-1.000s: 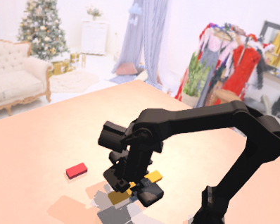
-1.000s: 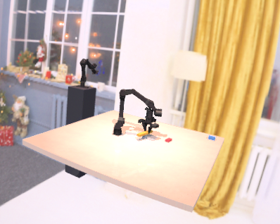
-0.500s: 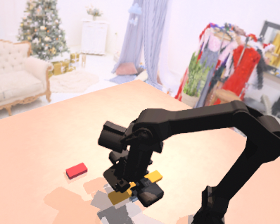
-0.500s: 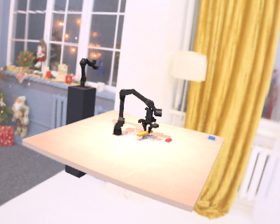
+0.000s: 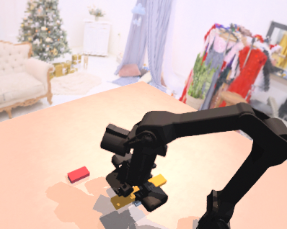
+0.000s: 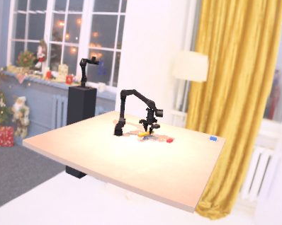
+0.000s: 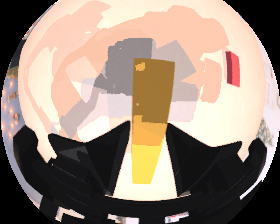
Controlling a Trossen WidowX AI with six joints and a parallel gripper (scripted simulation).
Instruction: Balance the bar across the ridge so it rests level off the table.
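The bar is 30 mm to the right of my gripper tip and 10 mm behind it. From my gripper tip the other things lie so: blue block: 510 mm ahead, 390 mm to the left, 30 mm below; then red block: 180 mm ahead, 60 mm to the left, 40 mm below.
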